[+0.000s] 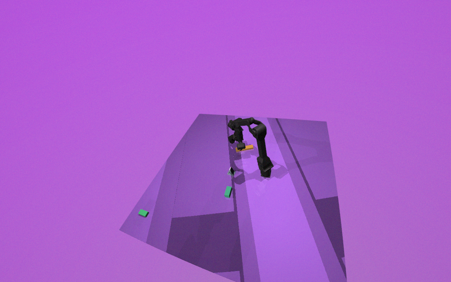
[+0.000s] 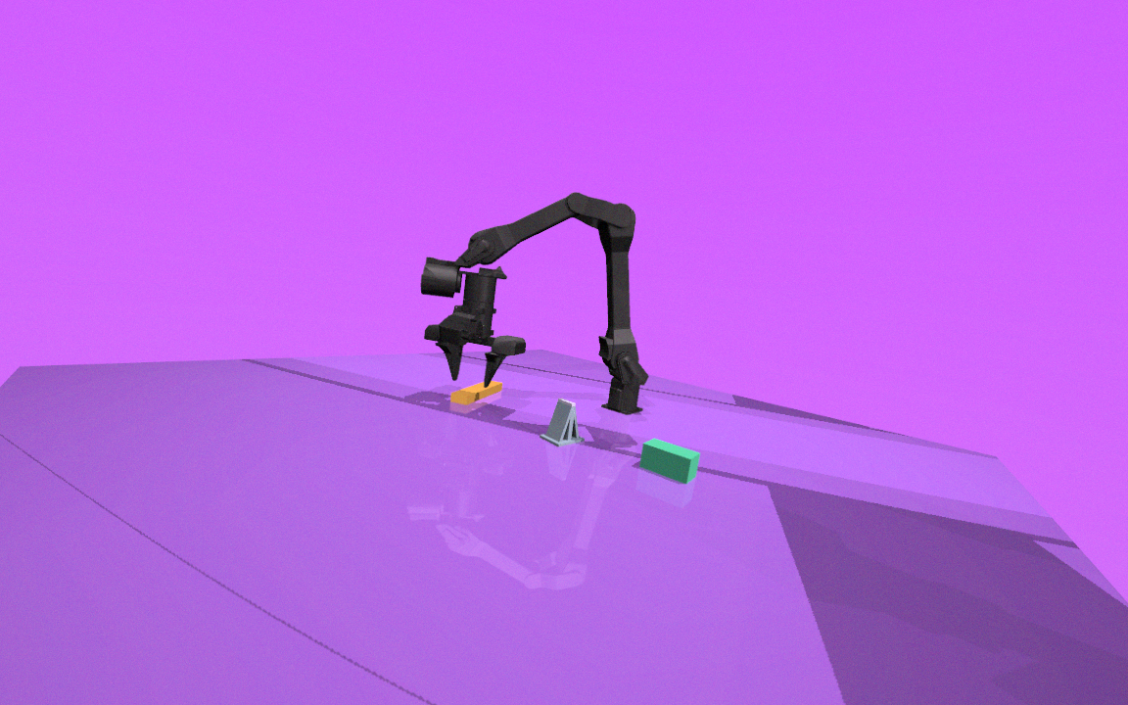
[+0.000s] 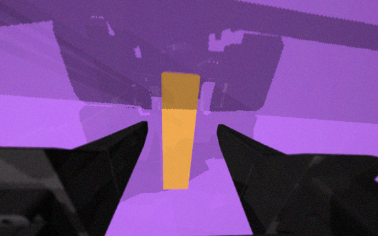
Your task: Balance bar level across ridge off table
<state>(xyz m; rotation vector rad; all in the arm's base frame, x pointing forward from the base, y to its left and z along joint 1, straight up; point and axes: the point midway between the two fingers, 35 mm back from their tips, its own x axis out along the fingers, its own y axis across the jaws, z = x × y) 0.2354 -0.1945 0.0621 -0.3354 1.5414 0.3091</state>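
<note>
Now: the bar 3 cm behind my gripper tip, 1 cm to the right of it and 2 cm below it. Round my gripper tip: green block: 2 cm behind, 40 cm to the left, 1 cm below.
</note>
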